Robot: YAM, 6 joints.
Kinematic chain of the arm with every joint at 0, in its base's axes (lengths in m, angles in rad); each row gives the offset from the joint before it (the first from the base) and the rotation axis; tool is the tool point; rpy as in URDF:
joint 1: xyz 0 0 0.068 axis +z
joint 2: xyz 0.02 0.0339 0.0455 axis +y
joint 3: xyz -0.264 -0.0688 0 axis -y
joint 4: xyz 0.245 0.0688 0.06 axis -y
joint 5: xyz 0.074 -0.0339 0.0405 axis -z
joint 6: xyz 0.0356 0 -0.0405 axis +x
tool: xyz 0 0 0 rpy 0 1.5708 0
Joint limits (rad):
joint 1: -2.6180..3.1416
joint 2: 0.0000..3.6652
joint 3: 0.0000..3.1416
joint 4: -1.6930..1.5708
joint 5: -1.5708..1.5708
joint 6: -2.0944..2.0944
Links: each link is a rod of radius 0.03 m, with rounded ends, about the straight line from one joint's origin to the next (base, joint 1, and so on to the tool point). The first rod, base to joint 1, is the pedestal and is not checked.
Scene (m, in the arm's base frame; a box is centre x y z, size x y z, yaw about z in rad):
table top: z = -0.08
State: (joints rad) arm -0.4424 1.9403 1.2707 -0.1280 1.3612 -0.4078
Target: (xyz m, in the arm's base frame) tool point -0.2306 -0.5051 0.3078
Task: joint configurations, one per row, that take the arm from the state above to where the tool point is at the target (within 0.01 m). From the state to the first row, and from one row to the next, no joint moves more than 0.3 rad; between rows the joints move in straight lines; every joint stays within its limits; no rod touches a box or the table.
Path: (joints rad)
1: -0.6924 2.0142 1.4255 -0.0784 1.3141 -0.4078
2: -0.9425 2.0880 1.5802 -0.0289 1.2669 -0.4078
3: -1.1925 2.1619 1.7350 0.0207 1.2198 -0.4078
4: -1.4425 2.2357 1.8898 0.0703 1.1726 -0.4078
5: -1.6925 2.3096 2.0445 0.1199 1.1255 -0.4078
6: -1.9426 2.3835 2.1993 0.1694 1.0783 -0.4078

